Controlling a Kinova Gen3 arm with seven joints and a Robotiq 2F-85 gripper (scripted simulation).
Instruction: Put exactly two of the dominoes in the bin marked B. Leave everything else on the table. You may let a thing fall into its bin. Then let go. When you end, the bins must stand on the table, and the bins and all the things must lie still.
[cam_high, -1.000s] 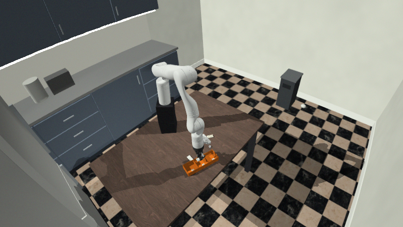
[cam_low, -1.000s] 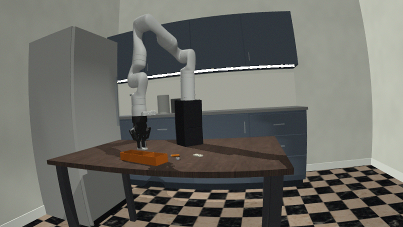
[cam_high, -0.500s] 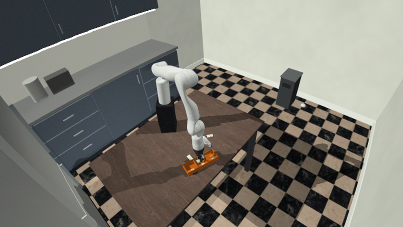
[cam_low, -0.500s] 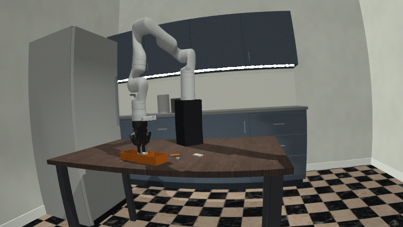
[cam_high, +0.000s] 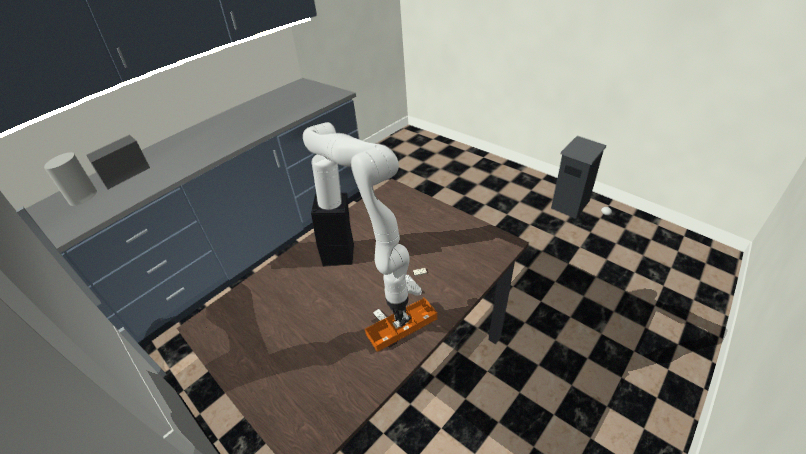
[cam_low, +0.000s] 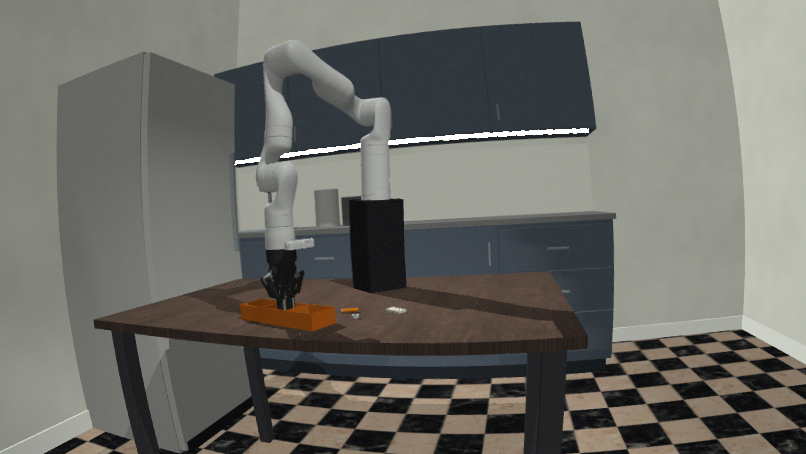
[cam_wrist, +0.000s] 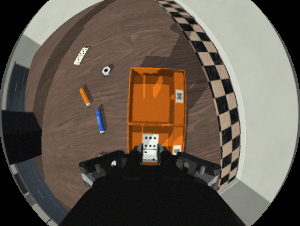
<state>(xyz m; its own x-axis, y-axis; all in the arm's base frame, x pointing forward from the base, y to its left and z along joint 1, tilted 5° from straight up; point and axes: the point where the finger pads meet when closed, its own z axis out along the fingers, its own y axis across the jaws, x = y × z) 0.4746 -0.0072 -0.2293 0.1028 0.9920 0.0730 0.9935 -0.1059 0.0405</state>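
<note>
Now: the orange bin tray 1 cm ahead of my hand and 2 cm below it. The rest, counted from my hand: blue marker (9 cm behind, 5 cm to the left, 3 cm below); then small nut (8 cm behind, 15 cm to the left, 3 cm below); then orange marker (13 cm behind, 10 cm to the left, 3 cm below).
</note>
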